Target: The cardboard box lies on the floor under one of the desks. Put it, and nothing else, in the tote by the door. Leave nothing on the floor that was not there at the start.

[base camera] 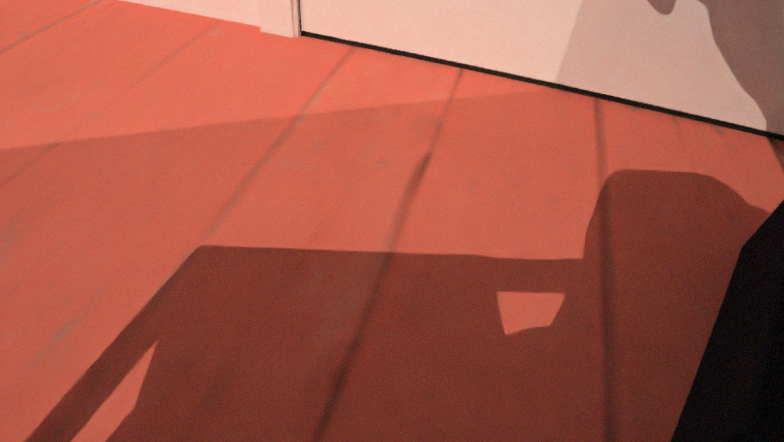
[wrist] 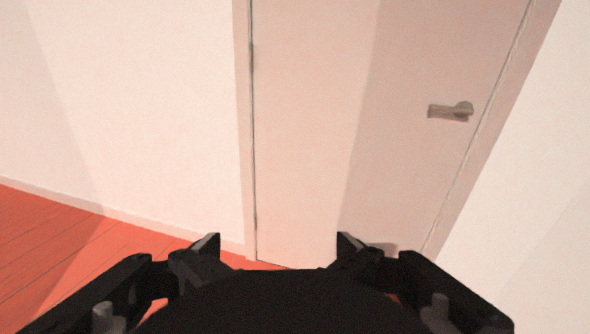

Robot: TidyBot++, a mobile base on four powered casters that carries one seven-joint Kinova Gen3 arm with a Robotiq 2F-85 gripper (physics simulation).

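Places are measured from the arm's base along level axes (x up, y ahead, z left), in millimetres.
Where they show: gripper, between the fingertips: (wrist: 279,245).
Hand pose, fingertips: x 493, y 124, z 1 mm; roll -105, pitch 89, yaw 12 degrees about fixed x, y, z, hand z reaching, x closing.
Things, the pixels of their top centre, and the offset from my fingertips. "*": a spot on its surface instead. Level surfaces: height alone.
- black thing, a spot on its surface: (base camera: 738,351) * dx -823, dy +135, dz -260 mm
- lever handle, a spot on its surface: (wrist: 450,111) * dx +30, dy +475, dz -498 mm
- red plank floor, height of its surface: dx -890 mm
My gripper (wrist: 279,245) is open, with no object between its fingertips, and points at the door and the wall. A black thing (base camera: 738,351), which looks like the side of the black tote, is cut off by the right edge in the base camera view. Its opening and inside do not show there. The tote does not show in the wrist view. The cardboard box does not show in either view.
A pale door (base camera: 428,32) (wrist: 305,130) with a lever handle (wrist: 450,111) stands shut ahead. A white wall (wrist: 150,125) runs to its left. Dark shadows lie across the red plank floor (base camera: 263,181) (wrist: 30,230).
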